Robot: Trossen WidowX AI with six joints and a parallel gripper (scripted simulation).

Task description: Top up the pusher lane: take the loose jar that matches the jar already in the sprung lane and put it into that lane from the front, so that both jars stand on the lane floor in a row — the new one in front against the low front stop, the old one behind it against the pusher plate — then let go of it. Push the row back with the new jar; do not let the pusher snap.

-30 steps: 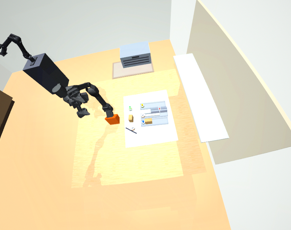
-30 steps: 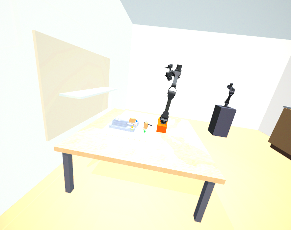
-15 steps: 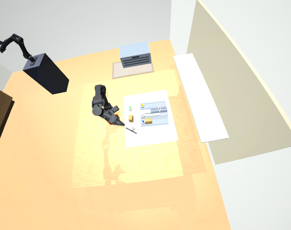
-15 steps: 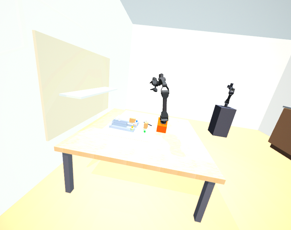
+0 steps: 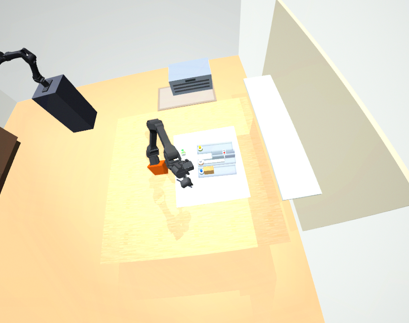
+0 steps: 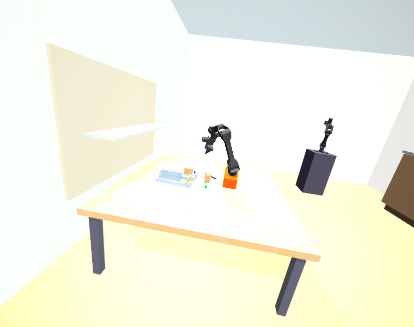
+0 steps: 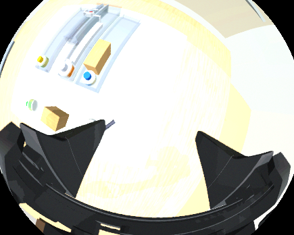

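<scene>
My gripper tip is now 22 cm above the thin dark rod, 9 cm past it and 7 cm to the right of it. Also, from my gripper tip: red mark: 25 cm ahead, 24 cm to the left, 15 cm below; then clear lane rack: 23 cm to the left, 22 cm ahead, 20 cm below.
</scene>
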